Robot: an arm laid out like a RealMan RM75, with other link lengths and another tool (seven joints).
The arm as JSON. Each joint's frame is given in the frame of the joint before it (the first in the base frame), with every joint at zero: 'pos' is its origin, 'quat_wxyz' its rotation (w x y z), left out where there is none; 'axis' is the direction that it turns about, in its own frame. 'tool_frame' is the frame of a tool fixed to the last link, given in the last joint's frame.
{
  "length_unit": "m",
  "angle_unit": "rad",
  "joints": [
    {
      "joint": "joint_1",
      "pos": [
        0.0,
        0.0,
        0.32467
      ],
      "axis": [
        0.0,
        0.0,
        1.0
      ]
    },
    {
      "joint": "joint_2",
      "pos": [
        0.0,
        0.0,
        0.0
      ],
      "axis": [
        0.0,
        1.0,
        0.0
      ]
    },
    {
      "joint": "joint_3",
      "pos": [
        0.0,
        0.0,
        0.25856
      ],
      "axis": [
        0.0,
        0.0,
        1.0
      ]
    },
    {
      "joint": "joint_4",
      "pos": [
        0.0,
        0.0,
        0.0
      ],
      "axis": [
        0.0,
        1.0,
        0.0
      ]
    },
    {
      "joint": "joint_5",
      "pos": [
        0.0,
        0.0,
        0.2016
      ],
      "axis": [
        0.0,
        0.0,
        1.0
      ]
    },
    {
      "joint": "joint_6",
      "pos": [
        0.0,
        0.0,
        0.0
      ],
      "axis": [
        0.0,
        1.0,
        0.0
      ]
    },
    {
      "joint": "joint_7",
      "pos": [
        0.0,
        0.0,
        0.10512
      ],
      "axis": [
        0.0,
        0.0,
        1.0
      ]
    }
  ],
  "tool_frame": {
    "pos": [
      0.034,
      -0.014,
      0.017
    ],
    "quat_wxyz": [
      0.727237,
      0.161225,
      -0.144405,
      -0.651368
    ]
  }
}
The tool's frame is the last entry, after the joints.
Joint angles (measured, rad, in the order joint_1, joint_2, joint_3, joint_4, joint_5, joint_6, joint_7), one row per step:
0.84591 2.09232 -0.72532 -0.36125 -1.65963 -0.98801 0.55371
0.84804 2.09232 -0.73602 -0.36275 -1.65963 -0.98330 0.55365
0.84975 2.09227 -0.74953 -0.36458 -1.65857 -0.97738 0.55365
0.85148 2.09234 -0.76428 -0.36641 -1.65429 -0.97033 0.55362
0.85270 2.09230 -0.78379 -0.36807 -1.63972 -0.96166 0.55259
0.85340 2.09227 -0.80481 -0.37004 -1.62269 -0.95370 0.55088
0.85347 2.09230 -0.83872 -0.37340 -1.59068 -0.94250 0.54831
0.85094 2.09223 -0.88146 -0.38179 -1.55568 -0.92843 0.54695
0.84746 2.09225 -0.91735 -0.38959 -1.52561 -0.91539 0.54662
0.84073 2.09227 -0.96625 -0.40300 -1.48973 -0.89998 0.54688
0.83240 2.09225 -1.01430 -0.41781 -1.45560 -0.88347 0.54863
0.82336 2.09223 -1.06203 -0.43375 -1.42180 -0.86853 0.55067
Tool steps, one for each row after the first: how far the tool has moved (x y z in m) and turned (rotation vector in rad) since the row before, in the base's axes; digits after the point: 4 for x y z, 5 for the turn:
-0.0012 0.0006 -0.0006 -0.00256 -0.00954 0.00495
-0.0011 0.0005 -0.0007 -0.00275 -0.01107 0.00500
-0.0012 0.0006 -0.0006 -0.00148 -0.00953 0.00413
-0.0015 0.0008 -0.0005 0.00140 -0.00507 0.00297
-0.0016 0.0007 -0.0005 0.00159 -0.00400 0.00374
-0.0026 0.0010 -0.0008 0.00332 -0.00140 0.00493
-0.0026 0.0009 -0.0005 0.00397 -0.00554 0.00633
-0.0017 0.0005 -0.0004 0.00397 -0.00368 0.00292
-0.0020 0.0002 -0.0007 0.00314 -0.00759 0.00655
-0.0015 -0.0001 -0.0007 0.00315 -0.00733 0.00443
-0.0017 -0.0004 -0.0009 0.00200 -0.00564 0.00561

